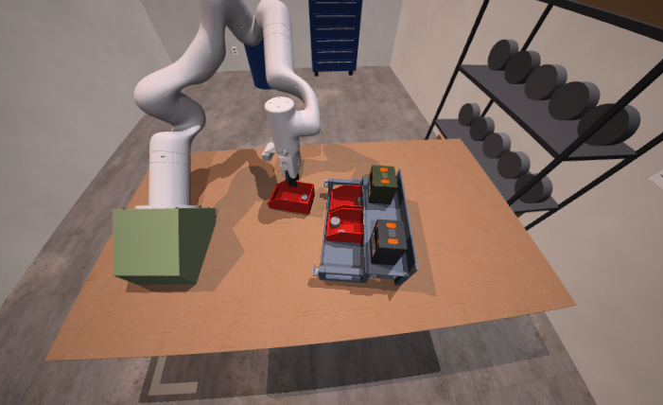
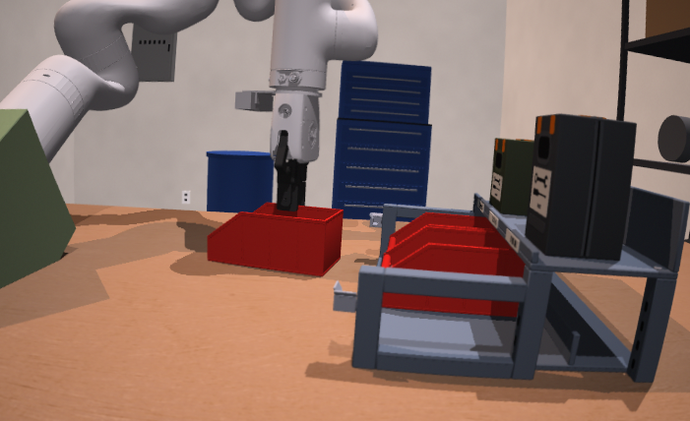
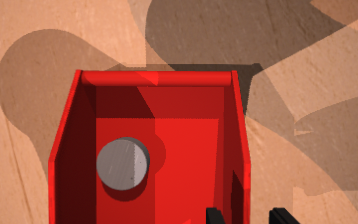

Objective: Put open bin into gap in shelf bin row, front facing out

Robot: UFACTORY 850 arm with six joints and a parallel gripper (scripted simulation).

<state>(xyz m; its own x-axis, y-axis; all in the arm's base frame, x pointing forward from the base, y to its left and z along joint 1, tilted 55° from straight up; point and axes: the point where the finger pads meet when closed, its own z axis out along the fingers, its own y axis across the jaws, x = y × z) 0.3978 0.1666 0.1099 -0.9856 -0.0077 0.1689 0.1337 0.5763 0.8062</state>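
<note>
The grey disc is 8 cm below my hand, 7 cm to the right of it and 4 cm behind it. Also, from my hand: grey shelf (26 cm ahead, 18 cm to the right, 2 cm below).
</note>
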